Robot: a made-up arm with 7 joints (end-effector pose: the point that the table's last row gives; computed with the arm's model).
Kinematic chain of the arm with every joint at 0, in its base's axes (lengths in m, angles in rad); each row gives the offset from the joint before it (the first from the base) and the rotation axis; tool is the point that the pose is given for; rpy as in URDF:
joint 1: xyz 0 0 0.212 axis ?
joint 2: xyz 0 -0.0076 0.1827 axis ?
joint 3: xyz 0 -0.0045 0.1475 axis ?
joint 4: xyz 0 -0.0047 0.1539 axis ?
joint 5: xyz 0 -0.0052 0.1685 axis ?
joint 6: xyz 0 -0.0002 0.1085 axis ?
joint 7: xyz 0 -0.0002 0.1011 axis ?
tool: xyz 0 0 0 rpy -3.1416 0 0
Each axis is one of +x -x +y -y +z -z.
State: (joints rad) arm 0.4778 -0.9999 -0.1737 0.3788 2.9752 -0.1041 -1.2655
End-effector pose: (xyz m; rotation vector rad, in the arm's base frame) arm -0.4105 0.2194 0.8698 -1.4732 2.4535 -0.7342
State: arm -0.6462 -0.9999 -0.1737 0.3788 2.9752 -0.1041 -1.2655
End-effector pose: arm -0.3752 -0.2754 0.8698 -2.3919 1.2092 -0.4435
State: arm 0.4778 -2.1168 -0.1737 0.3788 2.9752 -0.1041 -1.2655
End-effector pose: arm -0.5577 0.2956 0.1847 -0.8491 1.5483 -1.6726
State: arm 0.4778 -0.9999 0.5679 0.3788 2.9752 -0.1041 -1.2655
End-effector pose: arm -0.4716 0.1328 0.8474 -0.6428 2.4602 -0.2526
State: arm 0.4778 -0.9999 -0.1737 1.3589 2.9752 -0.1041 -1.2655
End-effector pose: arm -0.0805 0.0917 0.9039 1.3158 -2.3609 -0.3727
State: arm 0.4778 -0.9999 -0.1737 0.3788 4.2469 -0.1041 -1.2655
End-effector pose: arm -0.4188 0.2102 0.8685 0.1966 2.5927 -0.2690
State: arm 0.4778 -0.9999 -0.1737 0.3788 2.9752 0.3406 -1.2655
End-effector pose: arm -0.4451 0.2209 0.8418 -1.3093 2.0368 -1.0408
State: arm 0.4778 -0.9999 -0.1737 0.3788 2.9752 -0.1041 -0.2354
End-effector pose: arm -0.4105 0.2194 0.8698 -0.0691 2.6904 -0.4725
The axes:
joint 1: -z
joint 2: +y
joint 3: -z
joint 4: +y
joint 5: -z
joint 6: +y
joint 7: -z

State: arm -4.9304 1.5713 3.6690 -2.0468 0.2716 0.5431 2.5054
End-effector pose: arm -0.1226 -0.2108 0.0833 0.1469 0.3986 1.3845
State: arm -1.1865 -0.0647 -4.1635 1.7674 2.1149 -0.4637 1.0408
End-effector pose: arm 0.2414 -0.2853 0.5909 -0.1663 -1.1580 -0.5862
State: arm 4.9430 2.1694 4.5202 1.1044 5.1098 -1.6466 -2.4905
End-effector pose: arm -0.1419 0.3873 0.0889 -0.2885 -0.0065 -0.0730
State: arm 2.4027 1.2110 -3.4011 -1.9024 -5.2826 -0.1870 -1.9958
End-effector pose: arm -0.1569 -0.2415 0.1340 -0.1568 0.0051 2.9789
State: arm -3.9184 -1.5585 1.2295 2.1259 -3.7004 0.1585 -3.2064
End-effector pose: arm -0.1482 0.3125 0.4887 -1.6000 1.4402 -1.6025
